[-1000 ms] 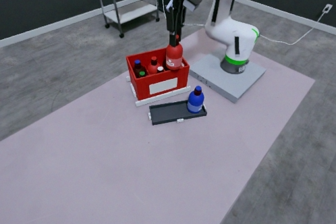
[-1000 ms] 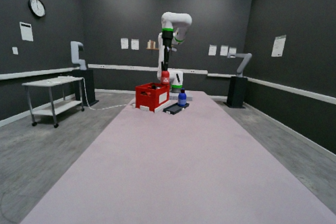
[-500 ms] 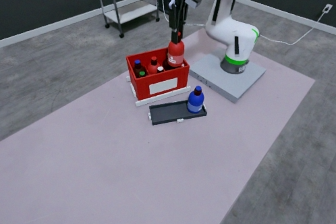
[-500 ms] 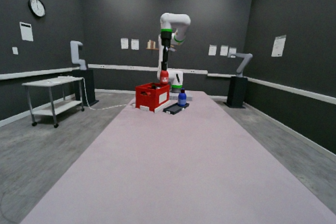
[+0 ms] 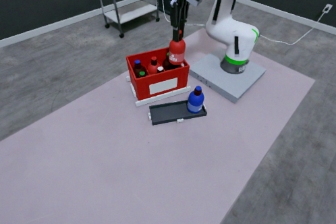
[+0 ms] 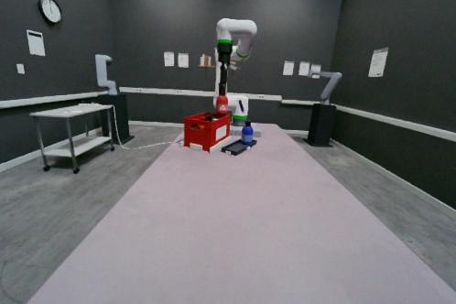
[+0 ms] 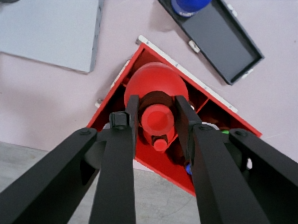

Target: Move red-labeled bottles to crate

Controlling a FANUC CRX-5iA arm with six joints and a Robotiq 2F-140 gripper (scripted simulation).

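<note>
The red bottle is 80 mm below my hand. Round my hand: blue bottle 260 mm below, 170 mm to the left, 40 mm ahead; red crate 260 mm below, 80 mm to the right, 60 mm ahead; dark tray 330 mm below, 130 mm to the left, 120 mm ahead.
</note>
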